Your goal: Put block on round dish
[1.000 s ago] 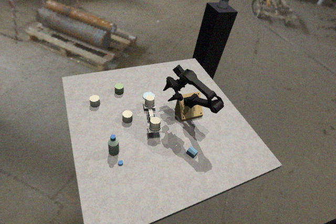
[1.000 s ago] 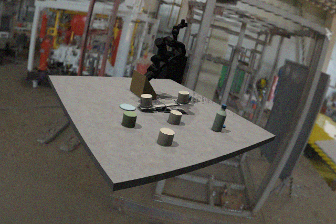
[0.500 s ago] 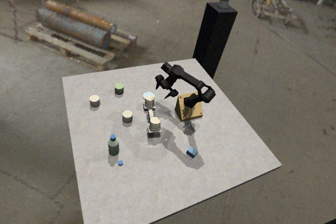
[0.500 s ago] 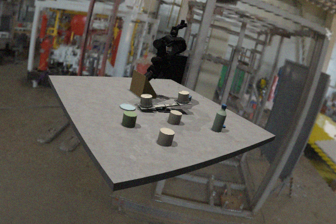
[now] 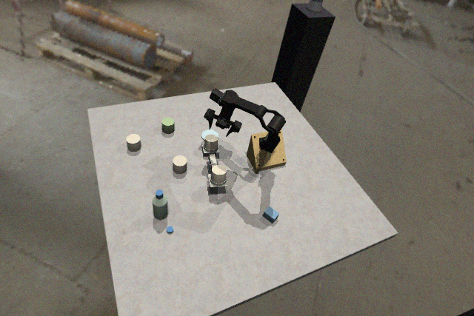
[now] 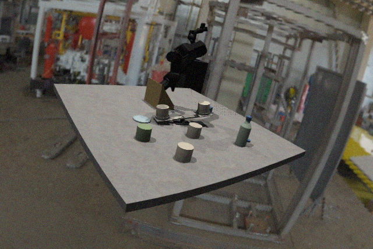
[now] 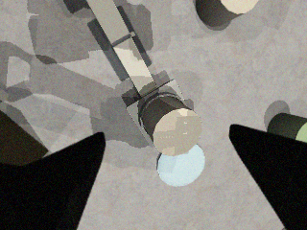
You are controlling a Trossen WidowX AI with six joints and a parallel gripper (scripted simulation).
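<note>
Now: gripper tip 1 cm short of the green block, 4 cm to the left of it and 14 cm above it. The rest, counted from my gripper tip: pale blue round dish: 2 cm behind, 15 cm to the right, 18 cm below; then green cylinder: 21 cm ahead, 26 cm to the right, 14 cm below; then small balance: 4 cm ahead, 9 cm to the left, 14 cm below.
</note>
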